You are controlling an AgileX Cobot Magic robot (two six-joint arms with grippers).
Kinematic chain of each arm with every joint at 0, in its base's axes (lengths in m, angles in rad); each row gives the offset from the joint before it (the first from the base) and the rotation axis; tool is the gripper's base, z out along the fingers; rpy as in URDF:
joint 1: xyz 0 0 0.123 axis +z
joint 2: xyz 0 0 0 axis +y
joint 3: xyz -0.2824 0 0.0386 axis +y
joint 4: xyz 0.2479 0 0.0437 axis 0.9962 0 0.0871
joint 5: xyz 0 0 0 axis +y
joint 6: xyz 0.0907 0 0.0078 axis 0.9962 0 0.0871
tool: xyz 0 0 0 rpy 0 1.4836 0
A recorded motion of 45 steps. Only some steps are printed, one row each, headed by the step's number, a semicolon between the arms.
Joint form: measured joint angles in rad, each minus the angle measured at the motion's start. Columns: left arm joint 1, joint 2, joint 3, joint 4, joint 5, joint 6; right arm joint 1, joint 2, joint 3, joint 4, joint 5, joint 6.
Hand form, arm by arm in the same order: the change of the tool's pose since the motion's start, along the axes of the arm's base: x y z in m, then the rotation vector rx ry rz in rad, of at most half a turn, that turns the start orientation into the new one. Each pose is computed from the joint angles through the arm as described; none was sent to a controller.
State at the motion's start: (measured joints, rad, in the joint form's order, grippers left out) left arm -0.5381 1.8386 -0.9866 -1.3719 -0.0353 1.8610; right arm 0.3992 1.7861 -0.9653 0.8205 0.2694 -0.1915
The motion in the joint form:
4: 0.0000 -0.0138 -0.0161 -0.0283 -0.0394 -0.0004; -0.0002 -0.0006 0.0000 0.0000 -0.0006 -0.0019
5: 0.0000 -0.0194 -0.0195 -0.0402 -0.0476 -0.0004; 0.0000 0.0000 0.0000 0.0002 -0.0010 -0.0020
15: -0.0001 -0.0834 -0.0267 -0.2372 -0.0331 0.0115; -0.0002 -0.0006 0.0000 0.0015 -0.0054 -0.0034
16: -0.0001 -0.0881 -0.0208 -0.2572 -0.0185 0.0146; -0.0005 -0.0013 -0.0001 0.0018 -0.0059 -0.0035
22: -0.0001 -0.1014 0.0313 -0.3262 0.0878 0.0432; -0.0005 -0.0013 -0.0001 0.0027 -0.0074 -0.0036
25: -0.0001 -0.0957 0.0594 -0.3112 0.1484 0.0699; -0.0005 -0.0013 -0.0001 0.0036 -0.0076 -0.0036
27: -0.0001 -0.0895 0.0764 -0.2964 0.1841 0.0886; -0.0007 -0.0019 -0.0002 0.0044 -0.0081 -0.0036
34: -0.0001 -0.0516 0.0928 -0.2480 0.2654 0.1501; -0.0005 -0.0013 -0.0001 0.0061 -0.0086 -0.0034
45: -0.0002 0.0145 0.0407 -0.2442 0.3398 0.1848; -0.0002 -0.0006 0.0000 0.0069 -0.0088 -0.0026
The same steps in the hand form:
4: 0.0044 0.0015 0.0100 -0.0144 -0.0347 0.0479; 0.0001 -0.0001 0.0002 -0.0008 -0.0018 0.0010
5: 0.0052 0.0019 0.0131 -0.0226 -0.0417 0.0620; 0.0001 0.0000 0.0000 -0.0010 -0.0016 0.0009
15: 0.0014 0.0027 0.0380 -0.1858 -0.0192 0.1722; 0.0004 -0.0002 0.0004 -0.0014 -0.0059 -0.0015
16: -0.0006 0.0023 0.0380 -0.2035 -0.0055 0.1722; 0.0005 -0.0004 0.0007 -0.0010 -0.0070 -0.0022
22: -0.0147 -0.0005 0.0290 -0.2657 0.0808 0.1228; 0.0006 -0.0004 0.0007 -0.0007 -0.0080 -0.0035
25: -0.0221 -0.0024 0.0199 -0.2550 0.1145 0.0543; 0.0007 -0.0004 0.0007 -0.0001 -0.0079 -0.0042
27: -0.0268 -0.0034 0.0136 -0.2423 0.1345 0.0084; 0.0007 -0.0005 0.0010 0.0006 -0.0088 -0.0053
34: -0.0331 -0.0081 -0.0032 -0.1961 0.1708 -0.1192; 0.0007 -0.0004 0.0008 0.0015 -0.0079 -0.0066
45: -0.0252 -0.0205 -0.0123 -0.2137 0.1926 -0.1973; 0.0007 -0.0003 0.0006 0.0021 -0.0068 -0.0076

